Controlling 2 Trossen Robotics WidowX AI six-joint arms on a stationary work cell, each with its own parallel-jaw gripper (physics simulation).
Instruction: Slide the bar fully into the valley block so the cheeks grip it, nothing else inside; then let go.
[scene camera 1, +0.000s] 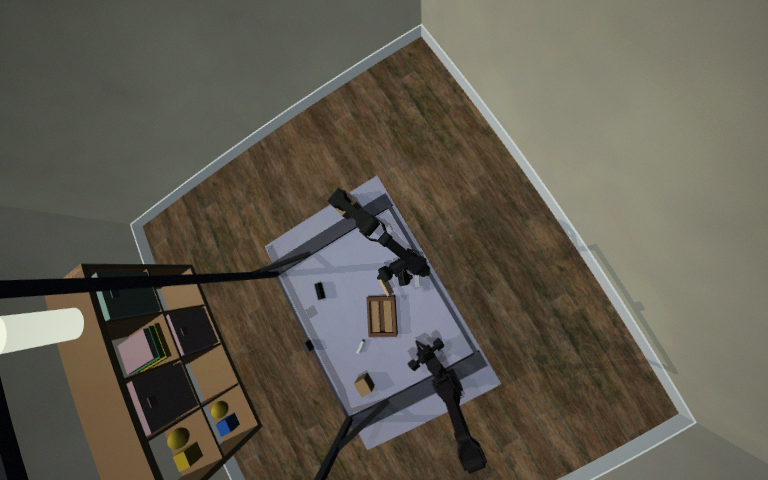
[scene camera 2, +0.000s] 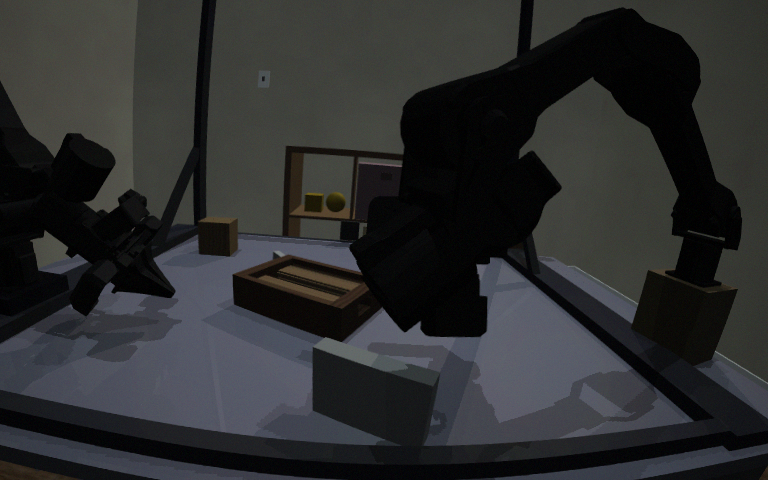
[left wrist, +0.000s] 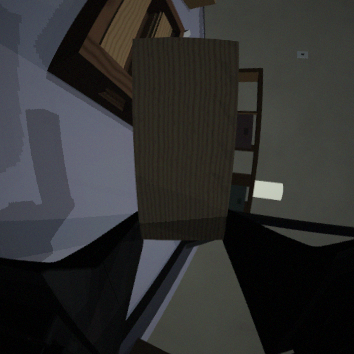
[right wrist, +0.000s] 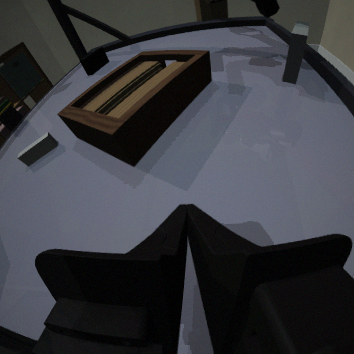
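Seen in the pictures: left gripper, fingertip midpoint: (scene camera 1: 380, 277) (left wrist: 180, 215); right gripper, fingertip midpoint: (scene camera 1: 416, 340) (scene camera 2: 173, 294) (right wrist: 185, 210); left arm's base, link origin: (scene camera 1: 342, 201) (scene camera 2: 692, 279); right arm's base, link origin: (scene camera 1: 448, 384) (scene camera 2: 15, 282).
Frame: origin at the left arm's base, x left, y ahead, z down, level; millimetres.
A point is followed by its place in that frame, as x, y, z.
The valley block (scene camera 1: 369, 316) @(-294, 499, 72) (scene camera 2: 286, 297) @(-191, 577, 80) (left wrist: 107, 65) @(-163, 497, 71) (right wrist: 167, 117) @(-213, 603, 110) is a brown wooden frame lying on the table, with two pale cheeks and a dark narrow gap between them. An opening shows in its end wall towards the left gripper. My left gripper (scene camera 1: 390, 275) @(-110, 400, -7) (left wrist: 180, 215) @(-110, 400, -7) is shut on the pale wooden bar (scene camera 1: 386, 287) @(-117, 455, -25) (left wrist: 185, 135) @(-110, 450, -15). The bar is outside the block, near its upper end in scene camera 1. In scene camera 2 the arm hides the bar and fingertips. My right gripper (scene camera 1: 419, 343) @(-204, 737, 83) (scene camera 2: 171, 294) @(-204, 737, 83) (right wrist: 185, 210) @(-204, 737, 83) is shut and empty, apart from the block.
A grey upright slab (scene camera 1: 417, 281) @(0, 532, 48) (scene camera 2: 370, 390) @(29, 511, 72) (right wrist: 295, 57) @(-16, 551, 81) stands close to the left arm. A small whitish piece (scene camera 1: 360, 346) @(-440, 579, 97) (right wrist: 38, 150) @(-438, 586, 110) lies beside the block. A wooden cube (scene camera 1: 364, 384) @(-529, 723, 47) (scene camera 2: 218, 236) @(-517, 725, 78) and a black block (scene camera 1: 320, 290) @(-405, 230, 81) are farther away.
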